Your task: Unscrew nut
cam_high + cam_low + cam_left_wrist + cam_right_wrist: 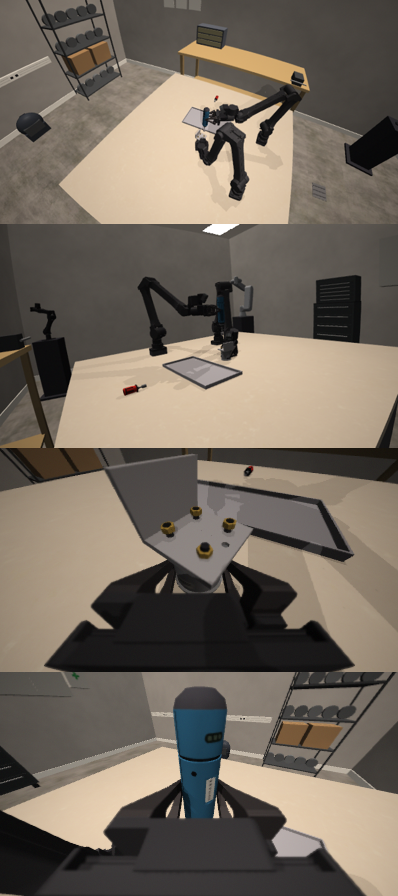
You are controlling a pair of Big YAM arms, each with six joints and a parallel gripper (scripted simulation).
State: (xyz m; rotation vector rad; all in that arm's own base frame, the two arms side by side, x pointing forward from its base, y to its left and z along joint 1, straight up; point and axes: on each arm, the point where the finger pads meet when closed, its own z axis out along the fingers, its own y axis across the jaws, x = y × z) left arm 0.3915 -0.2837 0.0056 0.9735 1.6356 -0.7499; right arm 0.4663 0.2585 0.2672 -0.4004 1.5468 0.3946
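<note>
Now: left hand 10 mm below the joint module. Also, from my left hand: red-handled tool 550 mm to the right, 170 mm ahead, 10 mm below; bracket 50 mm above; grey tray 220 mm to the right, 70 mm ahead, 20 mm below.
</note>
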